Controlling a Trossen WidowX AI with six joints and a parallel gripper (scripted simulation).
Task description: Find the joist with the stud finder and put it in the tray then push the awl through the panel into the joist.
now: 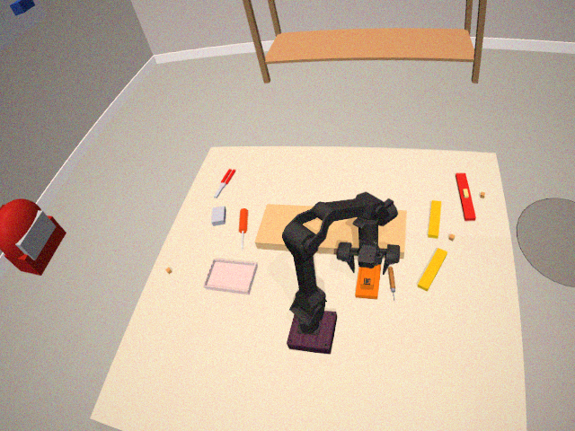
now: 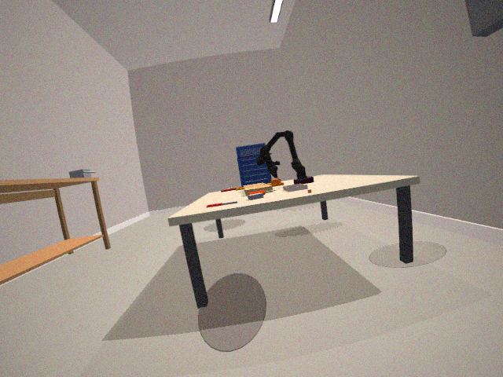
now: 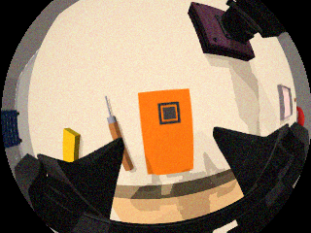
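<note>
Now: the orange stud finder 3 cm below my gripper tip and 1 cm behind it. Also, from my gripper tip: pink tray: 47 cm to the left, 6 cm below, 2 cm behind; red level: 40 cm ahead, 34 cm to the right, 5 cm below; awl: 8 cm to the right, 6 cm below, 1 cm behind.
</note>
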